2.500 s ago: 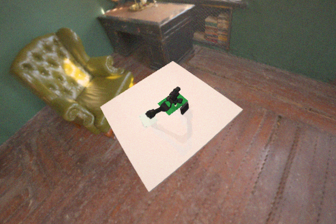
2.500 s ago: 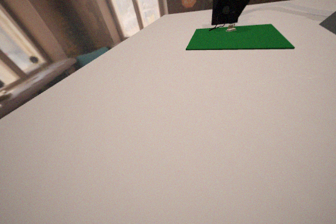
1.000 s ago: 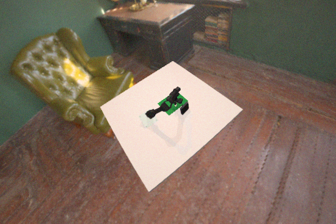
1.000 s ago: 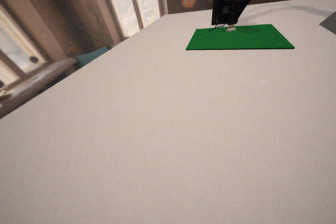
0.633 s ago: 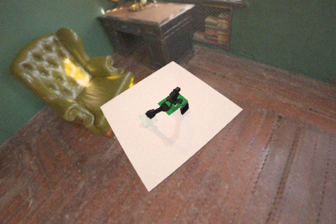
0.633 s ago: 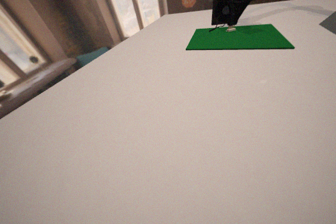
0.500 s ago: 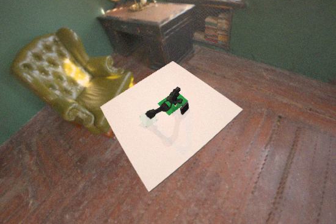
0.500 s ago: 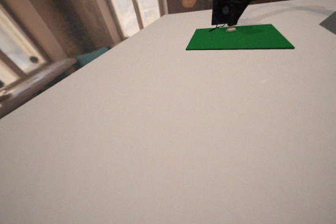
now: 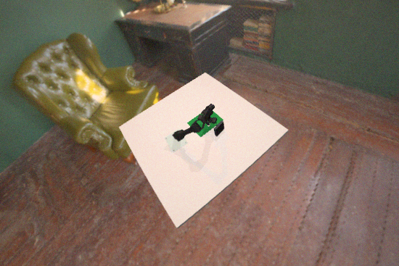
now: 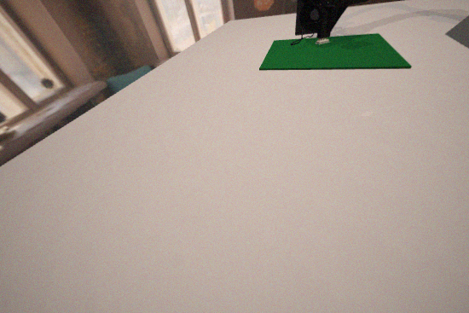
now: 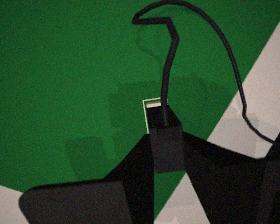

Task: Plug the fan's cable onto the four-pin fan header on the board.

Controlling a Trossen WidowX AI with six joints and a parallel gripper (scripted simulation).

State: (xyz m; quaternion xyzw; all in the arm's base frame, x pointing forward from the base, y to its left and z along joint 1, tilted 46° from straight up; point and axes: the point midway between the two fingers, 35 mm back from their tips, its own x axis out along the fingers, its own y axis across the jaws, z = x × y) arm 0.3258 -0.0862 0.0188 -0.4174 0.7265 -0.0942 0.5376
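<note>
My gripper tip is now 1 cm short of the dark fan plug and 1 cm below it. From my gripper tip the other things lie so: black fan (3 cm ahead, 13 cm to the right, 3 cm above); fan header (1 cm ahead, 3 cm below); green board (1 cm ahead, 7 cm to the left, 4 cm below).
</note>
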